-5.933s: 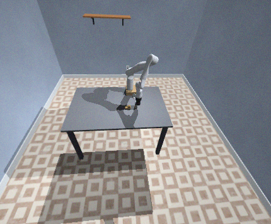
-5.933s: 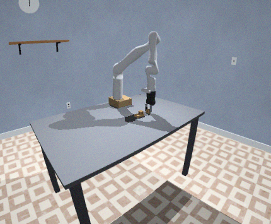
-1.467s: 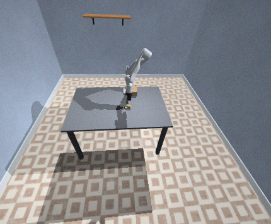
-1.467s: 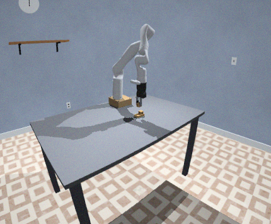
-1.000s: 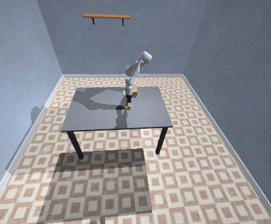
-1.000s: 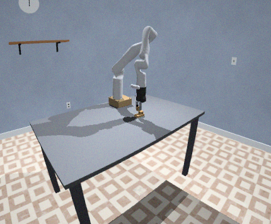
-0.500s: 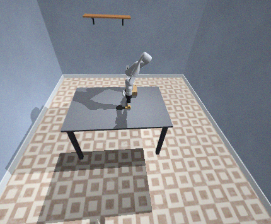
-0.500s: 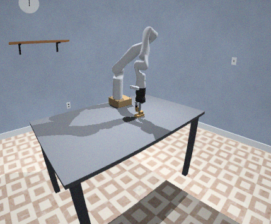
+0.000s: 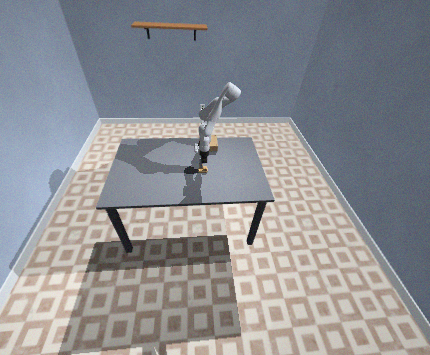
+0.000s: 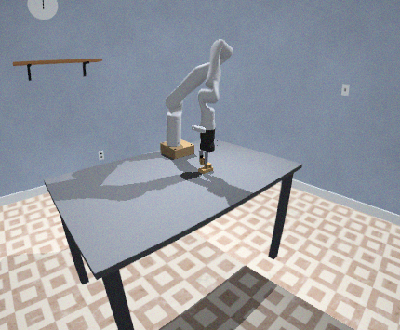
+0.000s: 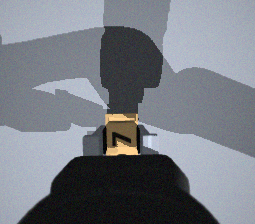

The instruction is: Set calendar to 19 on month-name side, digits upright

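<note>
The wooden tray is 6 cm below my hand and 2 cm to the left of it.
</note>
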